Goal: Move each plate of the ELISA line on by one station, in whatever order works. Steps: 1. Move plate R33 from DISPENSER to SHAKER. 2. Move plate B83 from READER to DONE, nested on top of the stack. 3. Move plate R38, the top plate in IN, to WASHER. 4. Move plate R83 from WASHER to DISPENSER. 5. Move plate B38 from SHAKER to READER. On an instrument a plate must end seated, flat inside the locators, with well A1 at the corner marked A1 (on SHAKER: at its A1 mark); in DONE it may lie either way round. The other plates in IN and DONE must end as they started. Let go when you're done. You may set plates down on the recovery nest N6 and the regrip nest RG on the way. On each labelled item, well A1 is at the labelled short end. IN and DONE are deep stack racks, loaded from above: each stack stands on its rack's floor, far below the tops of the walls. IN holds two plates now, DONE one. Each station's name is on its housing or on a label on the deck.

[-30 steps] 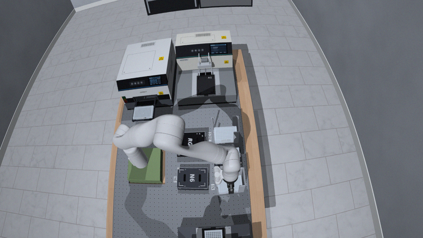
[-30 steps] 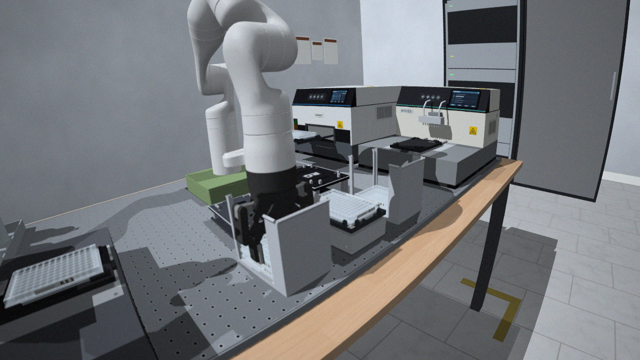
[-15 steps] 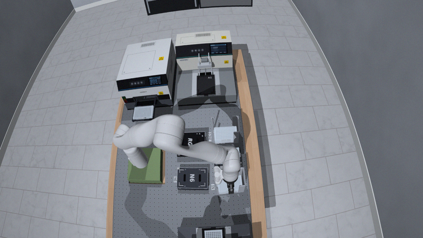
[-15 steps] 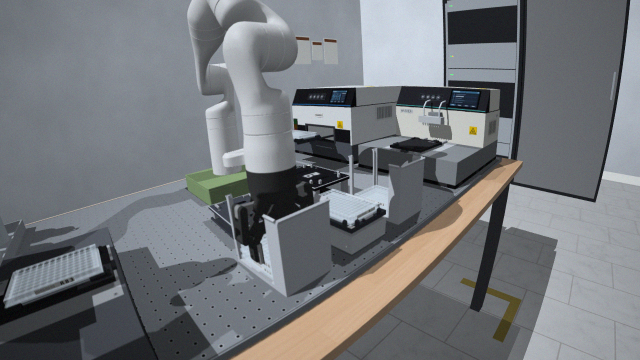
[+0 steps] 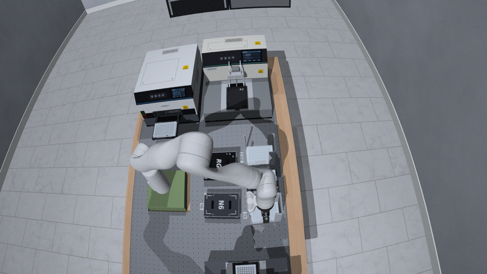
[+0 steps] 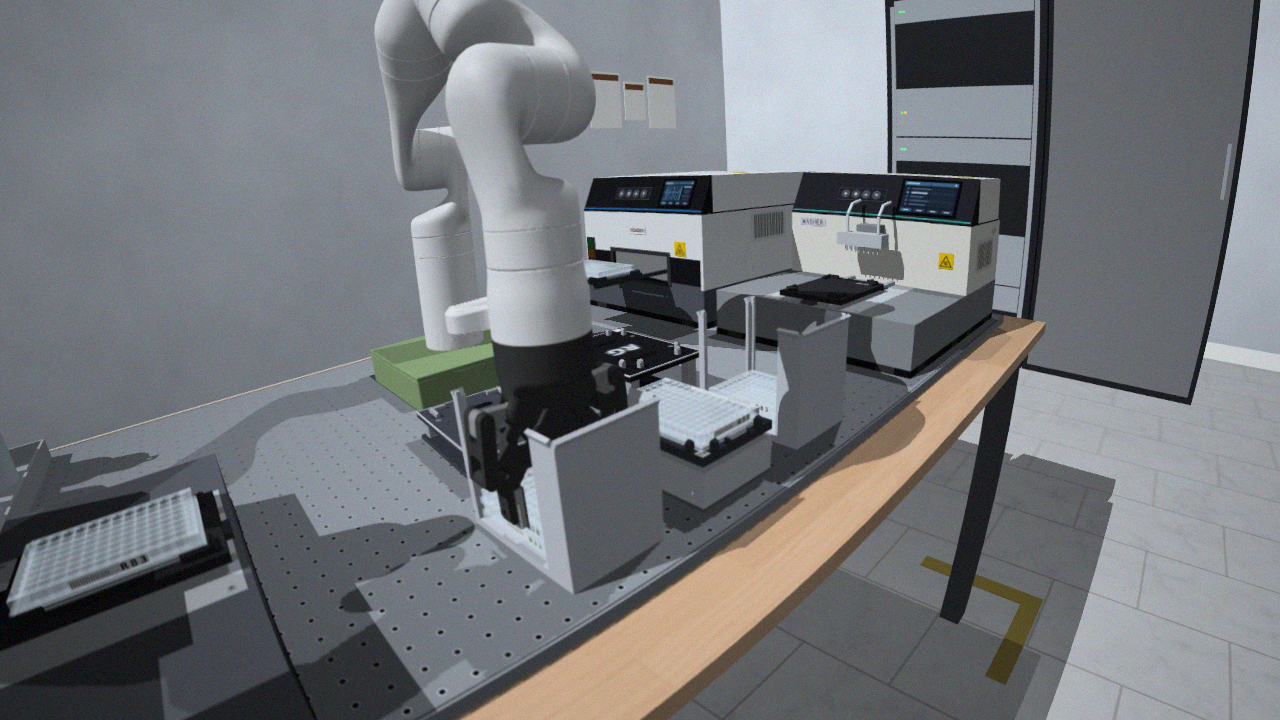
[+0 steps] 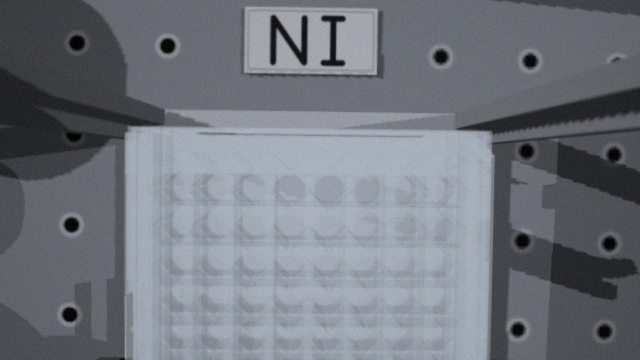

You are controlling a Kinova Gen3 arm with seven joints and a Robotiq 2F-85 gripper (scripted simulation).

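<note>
My hand is 1 cm above the plate R38. Round my hand: RG nest: 20 cm behind, 24 cm to the left, 2 cm above; then plate R33: 1 cm behind, 15 cm to the left, 2 cm above; then plate B83: 1 cm behind, 30 cm to the left, 1 cm below.
</note>
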